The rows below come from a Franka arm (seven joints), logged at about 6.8 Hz.
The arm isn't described. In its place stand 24 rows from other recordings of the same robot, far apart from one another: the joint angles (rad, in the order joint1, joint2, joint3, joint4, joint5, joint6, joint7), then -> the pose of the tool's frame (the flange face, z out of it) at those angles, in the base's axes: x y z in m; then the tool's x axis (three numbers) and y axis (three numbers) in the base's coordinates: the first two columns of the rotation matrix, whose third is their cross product.
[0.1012, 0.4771, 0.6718, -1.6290, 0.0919, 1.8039, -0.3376] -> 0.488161 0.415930 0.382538 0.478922 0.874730 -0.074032 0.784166 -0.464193 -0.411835
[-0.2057, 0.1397, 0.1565, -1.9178, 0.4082, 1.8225, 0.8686] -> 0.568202 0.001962 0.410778 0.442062 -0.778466 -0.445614 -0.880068 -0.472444 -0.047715
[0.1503, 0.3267, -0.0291, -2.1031, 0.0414, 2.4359, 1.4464] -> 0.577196 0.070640 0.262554 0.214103 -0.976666 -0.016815 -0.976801 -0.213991 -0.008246
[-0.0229, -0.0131, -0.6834, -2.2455, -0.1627, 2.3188, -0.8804] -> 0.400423 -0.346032 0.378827 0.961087 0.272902 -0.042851 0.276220 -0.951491 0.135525
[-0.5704, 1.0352, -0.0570, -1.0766, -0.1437, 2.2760, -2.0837] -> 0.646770 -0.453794 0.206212 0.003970 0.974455 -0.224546 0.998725 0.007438 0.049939
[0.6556, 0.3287, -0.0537, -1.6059, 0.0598, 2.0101, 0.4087] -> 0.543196 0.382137 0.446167 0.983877 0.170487 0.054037 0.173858 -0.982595 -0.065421
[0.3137, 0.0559, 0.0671, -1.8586, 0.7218, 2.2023, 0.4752] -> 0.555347 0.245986 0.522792 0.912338 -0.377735 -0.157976 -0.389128 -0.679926 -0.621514
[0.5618, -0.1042, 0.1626, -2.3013, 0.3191, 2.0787, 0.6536] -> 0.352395 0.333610 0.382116 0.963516 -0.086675 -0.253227 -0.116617 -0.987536 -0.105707
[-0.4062, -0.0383, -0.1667, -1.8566, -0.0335, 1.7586, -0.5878] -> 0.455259 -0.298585 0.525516 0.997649 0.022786 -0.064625 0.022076 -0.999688 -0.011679
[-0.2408, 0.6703, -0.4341, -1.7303, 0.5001, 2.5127, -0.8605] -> 0.553326 -0.404790 0.240905 0.977612 -0.075588 0.196369 -0.092192 -0.992773 0.076826
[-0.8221, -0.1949, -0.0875, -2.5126, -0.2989, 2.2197, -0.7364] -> 0.260487 -0.349325 0.344123 0.975517 0.013925 -0.219484 0.030120 -0.997049 0.070616
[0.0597, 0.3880, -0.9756, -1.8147, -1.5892, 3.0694, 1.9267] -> 0.493911 -0.410312 0.438135 0.221951 -0.340997 0.913487 -0.886428 -0.460832 0.043352
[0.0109, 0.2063, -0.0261, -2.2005, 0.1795, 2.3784, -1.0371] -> 0.549156 -0.006441 0.286479 0.629559 0.772770 0.080509 0.776736 -0.623547 -0.088717
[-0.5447, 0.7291, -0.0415, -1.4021, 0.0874, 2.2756, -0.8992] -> 0.624316 -0.404148 0.286610 0.953676 0.273291 0.125757 0.264303 -0.960805 0.083652
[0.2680, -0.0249, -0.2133, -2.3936, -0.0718, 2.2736, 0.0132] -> 0.478635 0.024535 0.318547 0.991490 0.088108 -0.095835 0.092838 -0.994615 0.046071
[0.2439, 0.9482, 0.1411, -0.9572, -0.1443, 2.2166, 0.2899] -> 0.769835 0.256020 0.330801 0.949331 0.071862 0.305953 0.097144 -0.992931 -0.068206
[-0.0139, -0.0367, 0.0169, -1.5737, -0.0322, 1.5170, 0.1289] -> 0.537693 -0.001796 0.638561 0.991749 -0.127240 -0.015594 -0.126634 -0.991329 0.035091
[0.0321, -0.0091, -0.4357, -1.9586, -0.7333, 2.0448, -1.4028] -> 0.509552 -0.258338 0.498796 0.230206 0.756308 -0.612375 0.970761 -0.222469 0.090174
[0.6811, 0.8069, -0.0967, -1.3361, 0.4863, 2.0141, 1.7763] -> 0.584555 0.438102 0.241765 0.125361 -0.947989 -0.292578 -0.956520 -0.193770 0.217996
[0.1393, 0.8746, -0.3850, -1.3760, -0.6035, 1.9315, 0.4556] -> 0.695644 -0.156103 0.218821 0.949081 -0.312764 -0.037740 -0.172975 -0.617484 0.767329
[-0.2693, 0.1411, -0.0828, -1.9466, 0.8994, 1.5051, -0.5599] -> 0.534214 -0.100912 0.414646 0.995387 0.032378 -0.090312 -0.060323 -0.520779 -0.851558
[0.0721, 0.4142, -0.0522, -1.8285, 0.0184, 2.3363, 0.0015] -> 0.652022 0.015806 0.316632 0.995489 0.011924 0.094128 0.011367 -0.999915 0.006452
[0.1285, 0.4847, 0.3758, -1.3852, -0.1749, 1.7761, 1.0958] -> 0.629116 0.276789 0.442180 0.832931 -0.552537 -0.030473 -0.550705 -0.833057 0.052345
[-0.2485, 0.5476, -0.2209, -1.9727, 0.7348, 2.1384, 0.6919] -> 0.528073 -0.235456 0.173997 -0.085793 -0.858541 -0.505516 -0.995864 0.089125 0.017648
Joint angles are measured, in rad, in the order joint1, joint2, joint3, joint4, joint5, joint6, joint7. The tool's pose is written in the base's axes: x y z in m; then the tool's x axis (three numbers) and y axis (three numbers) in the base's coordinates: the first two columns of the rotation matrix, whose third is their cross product. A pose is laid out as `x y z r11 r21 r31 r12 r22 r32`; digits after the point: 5 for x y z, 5 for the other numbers.
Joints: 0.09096 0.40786 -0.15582 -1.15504 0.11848 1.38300 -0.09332
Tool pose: 0.65143 -0.00581 0.55728 0.98432 0.05300 -0.16825 0.04120 -0.99649 -0.07284
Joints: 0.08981 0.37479 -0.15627 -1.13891 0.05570 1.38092 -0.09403
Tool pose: 0.64330 -0.01469 0.58550 0.99090 0.04191 -0.12793 0.04088 -0.99911 -0.01065
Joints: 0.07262 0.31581 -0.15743 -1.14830 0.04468 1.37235 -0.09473
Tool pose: 0.62600 -0.02898 0.61786 0.99586 0.02241 -0.08813 0.02213 -0.99975 -0.00405
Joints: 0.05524 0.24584 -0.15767 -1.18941 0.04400 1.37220 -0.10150
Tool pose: 0.60520 -0.04207 0.64219 0.99819 0.01029 -0.05933 0.00963 -0.99989 -0.01143
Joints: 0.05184 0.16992 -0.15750 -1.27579 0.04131 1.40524 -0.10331
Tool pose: 0.58662 -0.04743 0.65086 0.99931 0.00573 -0.03673 0.00506 -0.99982 -0.01833
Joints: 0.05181 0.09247 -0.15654 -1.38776 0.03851 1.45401 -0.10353
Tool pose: 0.56894 -0.05035 0.64828 0.99974 0.00358 -0.02246 0.00299 -0.99965 -0.02641
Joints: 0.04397 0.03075 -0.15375 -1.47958 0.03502 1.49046 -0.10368
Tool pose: 0.55348 -0.05549 0.64339 0.99986 -0.00334 -0.01624 -0.00386 -0.99948 -0.03209
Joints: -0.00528 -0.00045 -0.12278 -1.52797 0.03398 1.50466 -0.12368
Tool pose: 0.54396 -0.06620 0.63915 0.99983 -0.00218 -0.01845 -0.00286 -0.99933 -0.03655
